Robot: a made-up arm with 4 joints. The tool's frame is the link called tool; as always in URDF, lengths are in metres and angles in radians. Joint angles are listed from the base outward. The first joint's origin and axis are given. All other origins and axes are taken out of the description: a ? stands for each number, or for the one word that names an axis. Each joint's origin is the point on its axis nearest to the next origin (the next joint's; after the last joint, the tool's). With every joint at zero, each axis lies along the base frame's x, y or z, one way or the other. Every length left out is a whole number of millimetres.
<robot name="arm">
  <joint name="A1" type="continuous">
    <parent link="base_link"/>
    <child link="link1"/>
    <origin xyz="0.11 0 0.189" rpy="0 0 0"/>
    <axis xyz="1 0 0"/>
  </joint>
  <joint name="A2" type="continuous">
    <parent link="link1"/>
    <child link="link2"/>
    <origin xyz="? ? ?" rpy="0 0 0"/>
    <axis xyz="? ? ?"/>
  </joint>
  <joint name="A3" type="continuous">
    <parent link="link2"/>
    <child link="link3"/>
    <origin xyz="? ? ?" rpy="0 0 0"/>
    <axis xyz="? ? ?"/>
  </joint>
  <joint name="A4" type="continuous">
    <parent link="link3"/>
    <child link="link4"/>
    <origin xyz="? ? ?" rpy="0 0 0"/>
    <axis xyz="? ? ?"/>
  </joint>
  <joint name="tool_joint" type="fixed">
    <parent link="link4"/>
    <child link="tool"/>
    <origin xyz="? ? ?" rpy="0 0 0"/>
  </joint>
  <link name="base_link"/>
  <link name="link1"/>
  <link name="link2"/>
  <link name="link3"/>
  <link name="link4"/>
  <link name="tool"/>
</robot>
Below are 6 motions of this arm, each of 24 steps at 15 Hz.
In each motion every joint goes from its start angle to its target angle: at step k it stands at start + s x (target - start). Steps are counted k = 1, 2, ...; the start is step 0. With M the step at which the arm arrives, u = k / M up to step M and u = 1 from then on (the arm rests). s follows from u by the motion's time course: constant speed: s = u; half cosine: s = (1 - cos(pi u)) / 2; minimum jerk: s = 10 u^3 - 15 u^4 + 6 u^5.
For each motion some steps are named. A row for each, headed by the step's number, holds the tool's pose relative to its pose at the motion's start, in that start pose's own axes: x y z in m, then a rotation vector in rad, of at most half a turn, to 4 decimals.
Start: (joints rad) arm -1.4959 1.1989 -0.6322 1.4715
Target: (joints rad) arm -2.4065 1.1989 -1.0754 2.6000
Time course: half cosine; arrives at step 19
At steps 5, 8, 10, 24:
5: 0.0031 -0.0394 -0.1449 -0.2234 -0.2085 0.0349
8: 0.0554 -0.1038 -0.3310 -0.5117 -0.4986 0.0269
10: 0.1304 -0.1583 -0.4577 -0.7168 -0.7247 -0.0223
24: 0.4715 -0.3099 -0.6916 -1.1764 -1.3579 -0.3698

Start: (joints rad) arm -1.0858 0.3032 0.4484 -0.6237
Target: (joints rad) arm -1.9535 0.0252 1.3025 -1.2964
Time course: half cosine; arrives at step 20
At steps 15, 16, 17, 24:
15: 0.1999 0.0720 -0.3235 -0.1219 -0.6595 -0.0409
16: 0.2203 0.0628 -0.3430 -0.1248 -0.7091 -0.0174
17: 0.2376 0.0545 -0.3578 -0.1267 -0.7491 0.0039
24: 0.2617 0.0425 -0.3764 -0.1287 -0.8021 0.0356

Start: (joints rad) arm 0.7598 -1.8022 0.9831 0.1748
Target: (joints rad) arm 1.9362 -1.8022 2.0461 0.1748
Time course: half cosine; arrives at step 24
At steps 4, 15, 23, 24:
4: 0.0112 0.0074 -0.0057 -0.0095 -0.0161 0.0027
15: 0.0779 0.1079 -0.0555 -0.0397 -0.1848 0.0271
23: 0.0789 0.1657 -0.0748 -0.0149 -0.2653 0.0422
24: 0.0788 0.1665 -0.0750 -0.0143 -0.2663 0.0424

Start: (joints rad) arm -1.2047 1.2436 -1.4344 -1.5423
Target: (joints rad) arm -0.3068 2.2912 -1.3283 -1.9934
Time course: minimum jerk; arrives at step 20
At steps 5, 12, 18, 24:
5: 0.0180 -0.0492 -0.0778 -0.0571 -0.1007 0.0396
12: 0.2624 -0.3149 -0.3902 -0.3926 -0.6675 0.1841
18: 0.4344 -0.4299 -0.4546 -0.5818 -0.9585 0.1968
24: 0.4391 -0.4327 -0.4555 -0.5871 -0.9663 0.1964

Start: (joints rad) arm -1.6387 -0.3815 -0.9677 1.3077
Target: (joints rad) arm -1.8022 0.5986 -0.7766 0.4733
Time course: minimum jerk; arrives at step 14
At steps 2, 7, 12, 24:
2: 0.0006 0.0102 0.0014 -0.0014 0.0029 -0.0113
7: 0.0368 0.2139 -0.0320 -0.0244 -0.0119 -0.2520
12: 0.1128 0.3651 -0.1766 -0.0418 -0.1750 -0.4637
24: 0.1175 0.3701 -0.1859 -0.0426 -0.1866 -0.4720

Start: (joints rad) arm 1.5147 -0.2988 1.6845 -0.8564
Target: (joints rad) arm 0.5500 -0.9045 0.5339 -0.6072
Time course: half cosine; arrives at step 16
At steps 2, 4, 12, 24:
2: -0.0053 -0.0255 0.0053 -0.0292 0.0002 0.0492
4: -0.0141 -0.0950 0.0234 -0.1210 -0.0011 0.1816
12: -0.0228 -0.3249 0.2331 -0.9187 -0.0217 0.6882
24: -0.0472 -0.3178 0.2753 -1.0952 -0.0149 0.7060

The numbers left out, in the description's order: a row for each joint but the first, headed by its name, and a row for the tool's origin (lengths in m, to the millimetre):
A2: xyz 0 -0.188 0.002, axis 0 -1 0
A3: xyz -0.072 0 0.021, axis 0 0 -1
A4: xyz -0.591 0.118 0, axis -1 0 0
tool: xyz 0 0.012 0.013

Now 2 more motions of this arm.
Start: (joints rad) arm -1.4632 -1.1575 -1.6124 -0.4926
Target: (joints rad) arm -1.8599 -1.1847 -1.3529 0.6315
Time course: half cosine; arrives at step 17
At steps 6, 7, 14, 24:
6: 0.0422 0.1234 -0.0287 -0.3029 -0.0158 -0.1782
7: 0.0597 0.1599 -0.0374 -0.3968 -0.0095 -0.2349
14: 0.2183 0.3673 -0.0901 -0.9942 0.1689 -0.5986
24: 0.2445 0.3900 -0.0964 -1.0701 0.2112 -0.6436

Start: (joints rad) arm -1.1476 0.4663 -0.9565 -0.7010
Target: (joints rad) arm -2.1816 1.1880 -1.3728 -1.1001
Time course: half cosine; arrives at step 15
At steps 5, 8, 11, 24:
5: 0.0025 -0.0701 0.1524 -0.1702 0.2295 0.1136
8: 0.0745 -0.1148 0.3786 -0.3484 0.5611 0.2413
11: 0.2244 -0.1028 0.5865 -0.4912 0.9131 0.3405
24: 0.3475 -0.0711 0.6862 -0.5668 1.1337 0.3870

